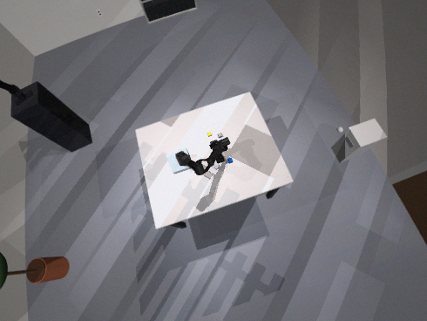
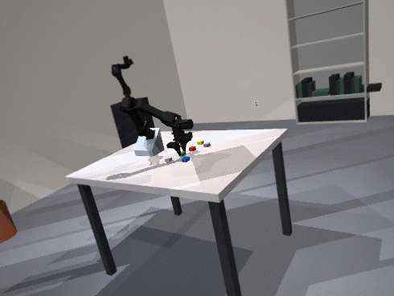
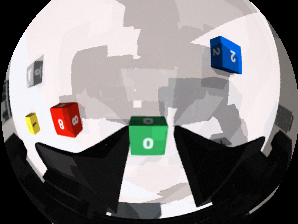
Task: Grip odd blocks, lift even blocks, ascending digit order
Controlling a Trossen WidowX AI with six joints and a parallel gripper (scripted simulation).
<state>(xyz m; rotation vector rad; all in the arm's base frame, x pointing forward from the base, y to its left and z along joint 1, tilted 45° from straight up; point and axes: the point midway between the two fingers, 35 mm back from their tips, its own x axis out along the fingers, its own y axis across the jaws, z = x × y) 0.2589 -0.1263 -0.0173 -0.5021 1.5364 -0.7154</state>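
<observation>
My gripper tip is 20 mm short of the yellow block and 210 mm to the right of it. The rest, counted from my gripper tip: green block (10 mm behind, 10 mm to the left); then blue block (70 mm ahead, 80 mm to the right); then red block (20 mm ahead, 90 mm to the left).
</observation>
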